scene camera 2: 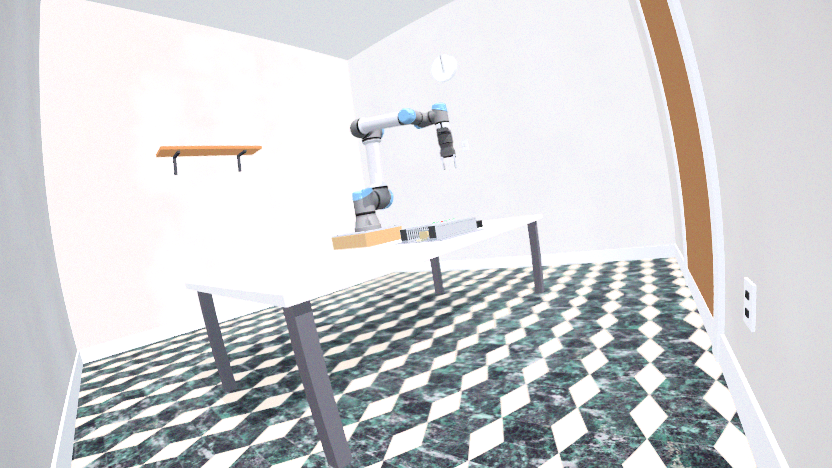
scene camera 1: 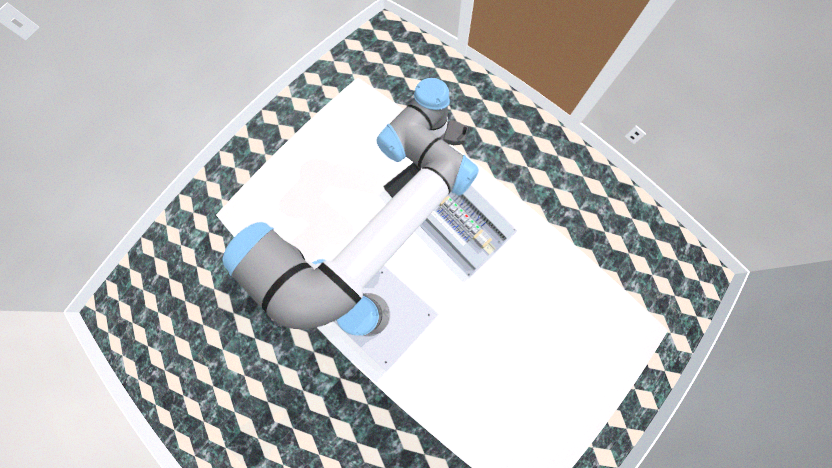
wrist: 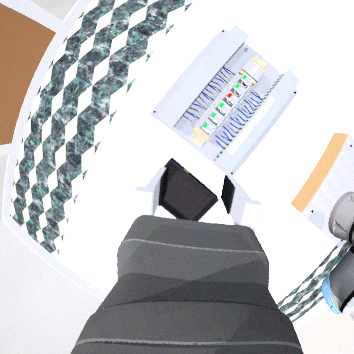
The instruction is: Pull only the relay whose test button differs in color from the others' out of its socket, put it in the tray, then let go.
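Where they show: gripper, between the fingertips: [scene camera 2: 450,168] [wrist: 194,182]; arm's base, origin of its link: [scene camera 2: 368,230] [wrist: 344,213].
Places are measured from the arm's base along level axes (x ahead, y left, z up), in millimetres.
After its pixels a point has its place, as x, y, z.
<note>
The relay with the red test button [scene camera 1: 466,216] {498, -73, -6} [wrist: 230,95] {497, -72, -6} sits in the row of sockets on the panel [scene camera 2: 456,228] {588, -115, -44} [wrist: 170,107] {601, 13, -12}, between relays with green buttons, such as the green-button relay [wrist: 213,116] {509, -12, -7}. The black tray [scene camera 1: 400,179] {492, 237, -72} [wrist: 190,194] {460, 189, -72} lies on the table beside the panel's end, partly hidden by the arm in scene camera 1. My gripper [scene camera 2: 449,166] {514, 76, 239} [wrist: 194,182] {514, 76, 239} is open and empty, pointing down high above the table. In the wrist view the tray shows below and between the fingers, with the panel further off. The fingertips are hidden in scene camera 1.
Blue wires and slotted ducts run along both sides of the relay row. The arm's base stands on a wood-sided block [scene camera 1: 407,317] {74, -115, 0} [scene camera 2: 366,239] {147, -196, -38} [wrist: 320,172] {162, -52, -34} near the panel. A wall shelf [scene camera 2: 209,150] is well away from the arm.
</note>
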